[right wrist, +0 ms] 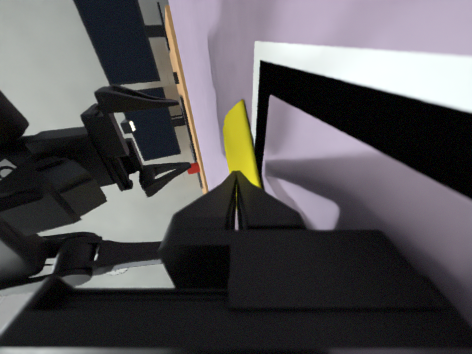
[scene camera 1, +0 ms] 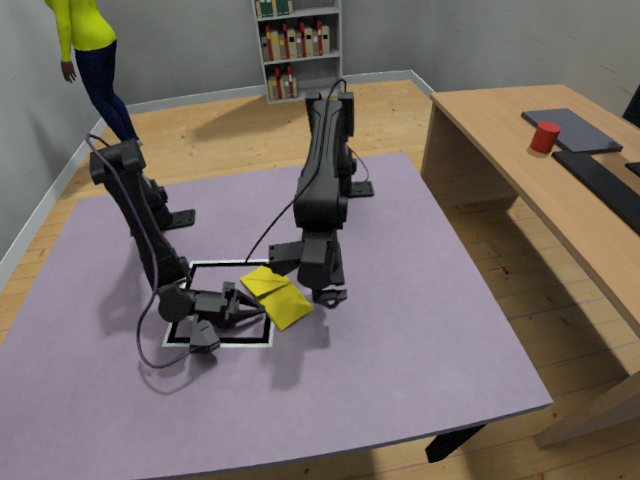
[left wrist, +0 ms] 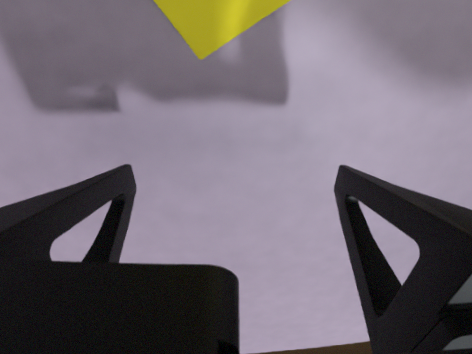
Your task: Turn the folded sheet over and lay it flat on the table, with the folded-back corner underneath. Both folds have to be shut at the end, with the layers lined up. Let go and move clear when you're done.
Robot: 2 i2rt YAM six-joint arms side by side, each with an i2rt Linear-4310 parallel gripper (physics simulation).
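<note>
The folded yellow sheet (scene camera 1: 286,305) (left wrist: 215,25) (right wrist: 239,135) is held in the air, tilted, with its shadow on the table. In scene camera 1 a smaller flap with a crease faces up at its upper-left part; whether the layers line up I cannot tell. My right gripper (scene camera 1: 263,308) (right wrist: 236,177) is shut on the sheet's left edge. My left gripper (scene camera 1: 330,302) (left wrist: 235,176) (right wrist: 185,137) is open and empty, to the right of the sheet and apart from it. In the left wrist view one sheet corner points down toward its fingers.
A black-and-white square outline (scene camera 1: 242,341) (right wrist: 350,110) lies on the mauve table (scene camera 1: 413,356), partly under the right gripper and the sheet. The table's front edge runs along the bottom. A wooden desk (scene camera 1: 522,170) with a red cup (scene camera 1: 545,137) stands at the right.
</note>
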